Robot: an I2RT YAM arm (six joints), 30 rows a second.
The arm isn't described. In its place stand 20 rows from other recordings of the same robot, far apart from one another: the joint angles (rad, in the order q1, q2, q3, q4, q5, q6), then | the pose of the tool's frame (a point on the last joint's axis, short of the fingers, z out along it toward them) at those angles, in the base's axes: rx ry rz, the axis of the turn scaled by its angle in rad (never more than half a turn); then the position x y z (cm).
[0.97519 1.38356 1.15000 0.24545 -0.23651 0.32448] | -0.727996 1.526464 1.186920 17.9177 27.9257 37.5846
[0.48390 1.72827 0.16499 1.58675 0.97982 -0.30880] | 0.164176 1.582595 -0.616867 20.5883 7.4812 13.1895
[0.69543 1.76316 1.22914 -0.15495 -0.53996 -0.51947] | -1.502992 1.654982 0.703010 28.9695 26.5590 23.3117
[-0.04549 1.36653 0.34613 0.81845 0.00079 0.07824] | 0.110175 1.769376 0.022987 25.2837 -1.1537 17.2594
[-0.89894 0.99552 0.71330 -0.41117 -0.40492 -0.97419] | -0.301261 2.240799 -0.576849 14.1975 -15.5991 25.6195
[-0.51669 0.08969 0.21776 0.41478 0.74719 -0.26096] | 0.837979 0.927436 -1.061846 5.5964 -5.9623 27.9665
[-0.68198 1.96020 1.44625 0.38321 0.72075 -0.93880] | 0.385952 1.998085 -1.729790 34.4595 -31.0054 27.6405
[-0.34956 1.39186 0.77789 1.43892 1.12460 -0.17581] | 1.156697 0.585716 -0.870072 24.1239 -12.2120 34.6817
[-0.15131 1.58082 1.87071 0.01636 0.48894 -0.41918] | 0.259388 1.318411 -0.793045 33.4380 -6.7899 53.6801
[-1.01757 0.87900 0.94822 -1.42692 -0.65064 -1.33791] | -0.480272 2.415996 0.074822 7.7979 -8.5233 29.3598
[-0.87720 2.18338 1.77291 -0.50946 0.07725 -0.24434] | 0.833642 2.438037 -0.546672 30.9054 -37.6025 19.9640
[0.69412 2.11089 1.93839 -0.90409 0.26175 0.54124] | -0.112013 2.588404 0.100439 35.8555 28.6435 26.1562
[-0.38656 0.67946 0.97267 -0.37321 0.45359 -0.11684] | 0.573773 1.597960 -0.752876 12.1466 -6.6284 39.9171
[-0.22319 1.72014 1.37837 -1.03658 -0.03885 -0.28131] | -0.091107 2.944144 -0.015545 32.3268 -7.1955 24.1430
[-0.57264 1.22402 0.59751 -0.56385 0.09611 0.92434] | 1.890362 1.997894 -0.037584 17.0076 -11.3712 16.5132
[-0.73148 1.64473 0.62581 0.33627 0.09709 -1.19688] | -0.522291 2.455371 -1.050477 22.3892 -20.5599 13.0575
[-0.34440 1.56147 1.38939 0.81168 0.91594 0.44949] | 1.111059 0.467150 -0.333574 31.6112 -14.3385 45.1761
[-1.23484 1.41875 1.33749 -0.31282 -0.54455 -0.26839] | 0.569966 1.848744 -0.478473 12.4726 -30.1242 37.4266
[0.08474 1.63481 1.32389 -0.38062 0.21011 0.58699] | 0.665549 2.146389 0.124480 37.1606 2.4114 28.9735
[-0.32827 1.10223 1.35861 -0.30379 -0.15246 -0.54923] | -0.299847 1.618441 -0.551568 22.0990 -6.9556 46.4038
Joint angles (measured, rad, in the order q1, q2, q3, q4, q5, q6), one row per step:
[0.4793 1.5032 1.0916 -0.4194 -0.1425 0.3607]
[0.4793 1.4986 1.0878 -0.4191 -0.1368 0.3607]
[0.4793 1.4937 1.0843 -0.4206 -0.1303 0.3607]
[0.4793 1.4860 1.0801 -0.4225 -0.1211 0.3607]
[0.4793 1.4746 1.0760 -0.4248 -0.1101 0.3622]
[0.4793 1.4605 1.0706 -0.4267 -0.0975 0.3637]
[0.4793 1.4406 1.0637 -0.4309 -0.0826 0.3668]
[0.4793 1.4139 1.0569 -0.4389 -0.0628 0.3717]
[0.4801 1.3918 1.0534 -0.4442 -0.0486 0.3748]
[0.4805 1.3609 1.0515 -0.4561 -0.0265 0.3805]
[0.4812 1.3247 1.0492 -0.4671 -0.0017 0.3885]
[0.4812 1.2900 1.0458 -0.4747 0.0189 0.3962]
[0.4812 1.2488 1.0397 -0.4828 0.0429 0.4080]
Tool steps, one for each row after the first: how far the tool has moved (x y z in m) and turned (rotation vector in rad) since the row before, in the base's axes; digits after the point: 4 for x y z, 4 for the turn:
[-0.0009 -0.0007 0.0002 -0.0032 -0.0029 -0.0038]
[-0.0010 -0.0008 0.0002 -0.0043 -0.0021 -0.0044]
[-0.0014 -0.0011 0.0008 -0.0053 -0.0045 -0.0062]
[-0.0018 -0.0014 0.0019 -0.0041 -0.0075 -0.0086]
[-0.0023 -0.0017 0.0023 -0.0042 -0.0097 -0.0097]
[-0.0033 -0.0023 0.0032 -0.0038 -0.0116 -0.0125]
[-0.0044 -0.0031 0.0048 -0.0043 -0.0152 -0.0173]
[-0.0036 -0.0022 0.0047 -0.0009 -0.0153 -0.0114]
[-0.0051 -0.0034 0.0070 -0.0023 -0.0202 -0.0194]
[-0.0060 -0.0039 0.0082 0.0007 -0.0254 -0.0229]
[-0.0058 -0.0039 0.0074 0.0039 -0.0248 -0.0205]
[-0.0072 -0.0047 0.0079 0.0068 -0.0273 -0.0259]

